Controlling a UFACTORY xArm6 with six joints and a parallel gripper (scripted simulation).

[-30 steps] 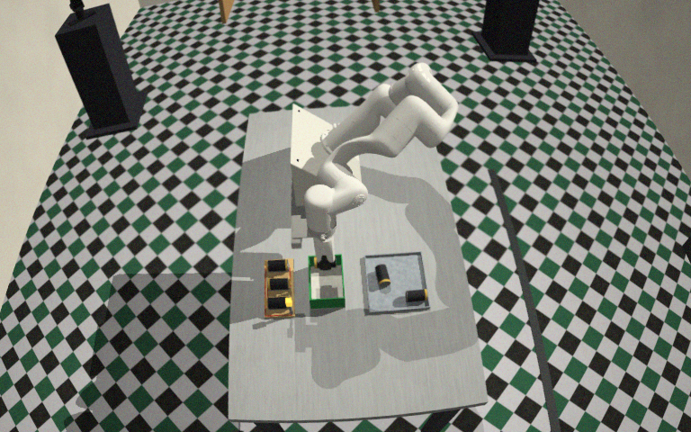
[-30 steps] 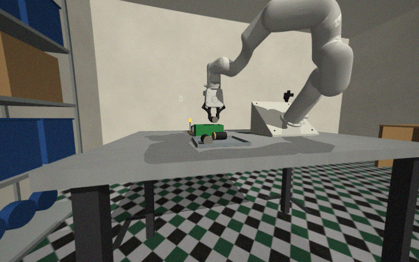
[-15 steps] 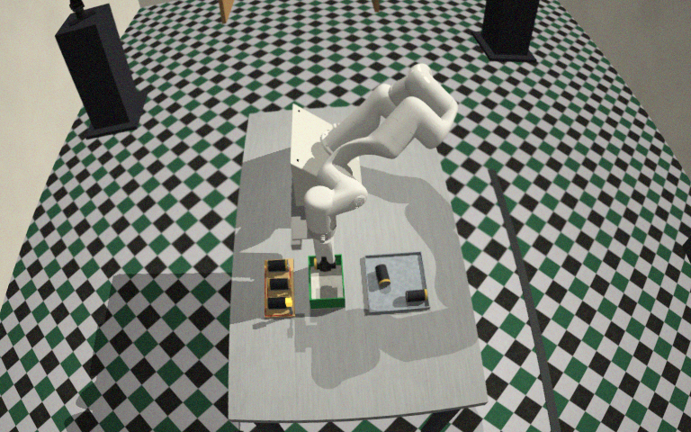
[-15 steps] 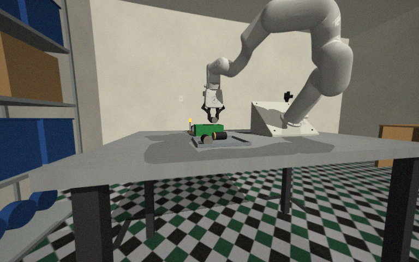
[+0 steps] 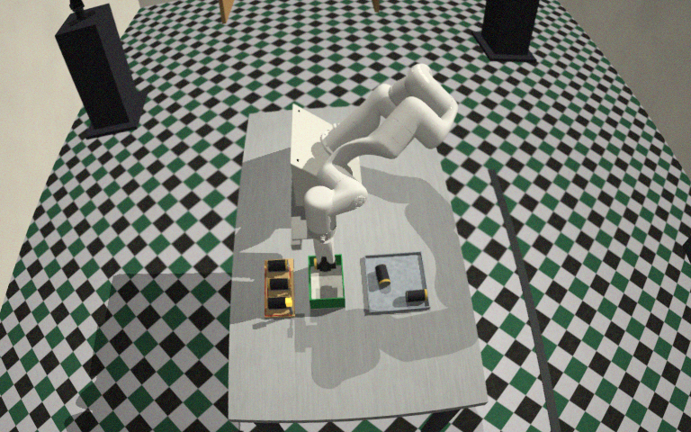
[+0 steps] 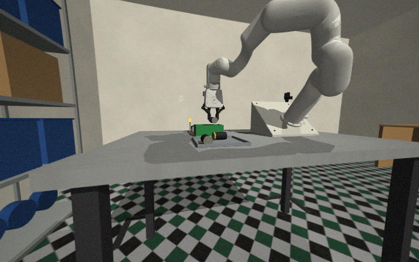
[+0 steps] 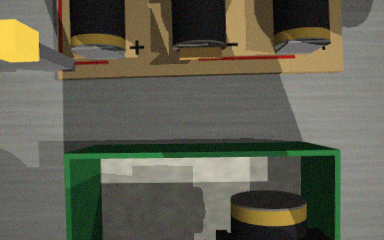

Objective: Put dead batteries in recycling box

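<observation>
My gripper is now 30 mm short of the green recycling box and 80 mm above it. From my hand the other things lie so: grey tray 50 mm ahead, 210 mm to the left, 100 mm below.
</observation>
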